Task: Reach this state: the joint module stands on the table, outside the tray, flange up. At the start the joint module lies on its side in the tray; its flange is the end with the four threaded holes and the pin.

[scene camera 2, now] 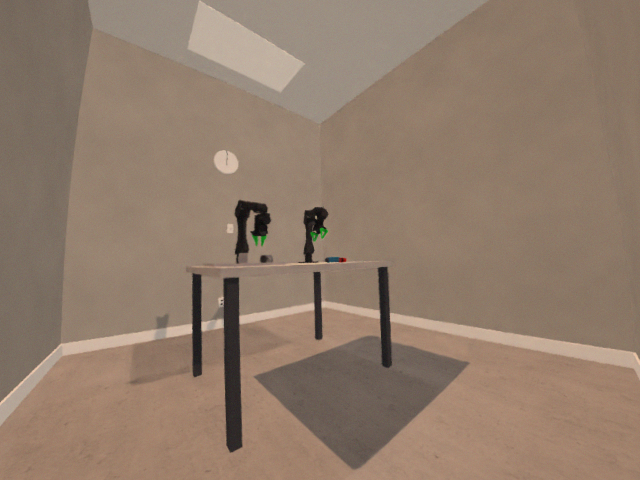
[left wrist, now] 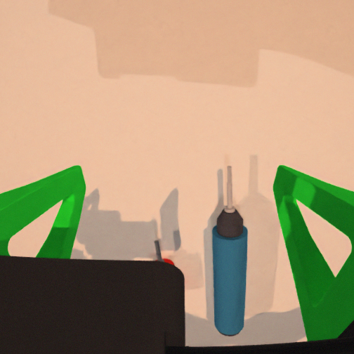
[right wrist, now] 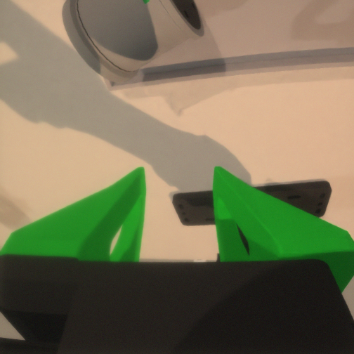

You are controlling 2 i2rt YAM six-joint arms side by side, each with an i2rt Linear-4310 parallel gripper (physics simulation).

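Places are measured from the left arm's base along level axes (x ahead, y left, z up), in millimetres.
Pixels of known places: left gripper, fingertip midpoint: point(scene camera 2: 318, 240); right gripper, fingertip midpoint: point(scene camera 2: 259, 246); left arm's base, link origin: point(scene camera 2: 308, 262).
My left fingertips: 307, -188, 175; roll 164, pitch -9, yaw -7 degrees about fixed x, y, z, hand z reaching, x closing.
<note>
Ahead of a thing's pixels: the offset from my left fingertips to its top centre, as dx, dy, dz. "spot": to the spot under its first point.
The grey joint module {spot: -64, -424, -134} point(scene camera 2: 266, 258) point(right wrist: 117, 30) lies on its side, at the top left in the right wrist view, over the near corner of the tray point(right wrist: 280, 59). One dark end shows at its right there; its far part is cut off by the frame. Whether it rests wholly inside the tray cannot be told. My right gripper point(scene camera 2: 259, 240) point(right wrist: 179, 177) is partly open and empty, above the table and apart from the module. My left gripper point(scene camera 2: 318, 236) point(left wrist: 179, 175) is wide open and empty, above the table.
A blue screwdriver point(left wrist: 230, 280) point(scene camera 2: 334, 259) lies on the table point(scene camera 2: 356, 264) below my left gripper. A red item {+71, +185, -140} point(left wrist: 168, 261) point(scene camera 2: 342, 259) lies near it, mostly hidden in the left wrist view. A dark flat plate with holes point(right wrist: 300, 200) lies beyond my right fingers.
</note>
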